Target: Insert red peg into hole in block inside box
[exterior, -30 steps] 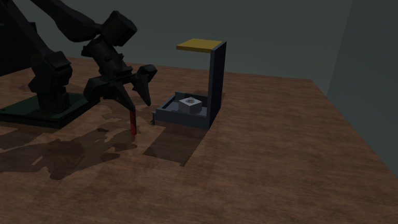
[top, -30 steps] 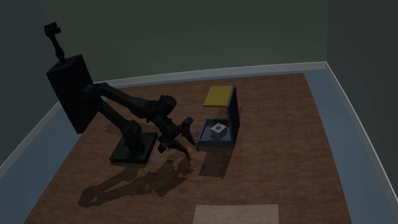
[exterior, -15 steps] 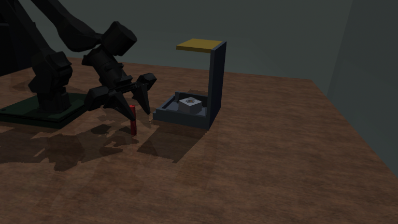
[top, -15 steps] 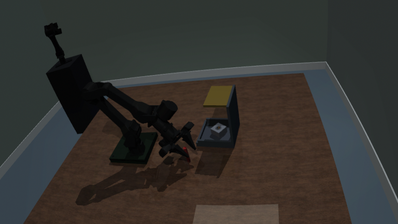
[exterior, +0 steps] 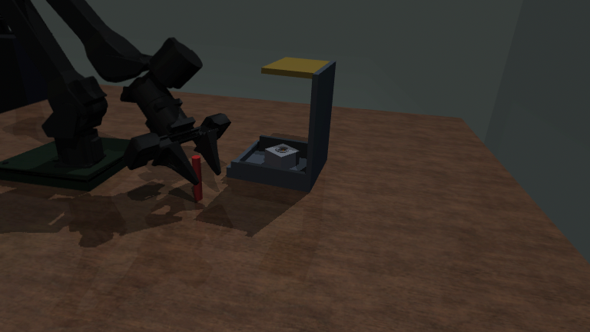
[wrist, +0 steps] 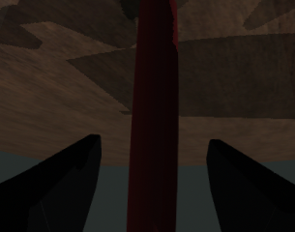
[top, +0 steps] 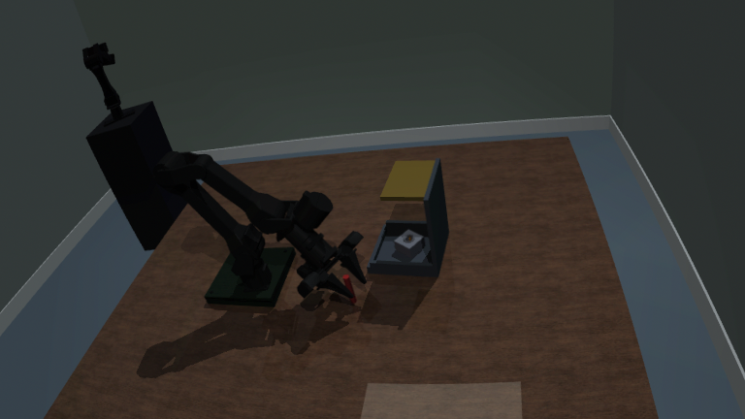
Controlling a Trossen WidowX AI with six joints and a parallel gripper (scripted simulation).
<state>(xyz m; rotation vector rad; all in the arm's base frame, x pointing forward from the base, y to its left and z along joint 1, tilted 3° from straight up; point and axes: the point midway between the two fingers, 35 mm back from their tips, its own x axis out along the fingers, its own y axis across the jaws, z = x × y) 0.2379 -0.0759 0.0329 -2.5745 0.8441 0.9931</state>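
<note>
My gripper tip is now 20 mm to the right of the red peg, 20 mm past it and 10 mm above it. Round my gripper tip: yellow roof: 170 mm above, 140 mm to the left, 140 mm ahead; then back wall: 190 mm ahead, 130 mm to the left, 70 mm above.
</note>
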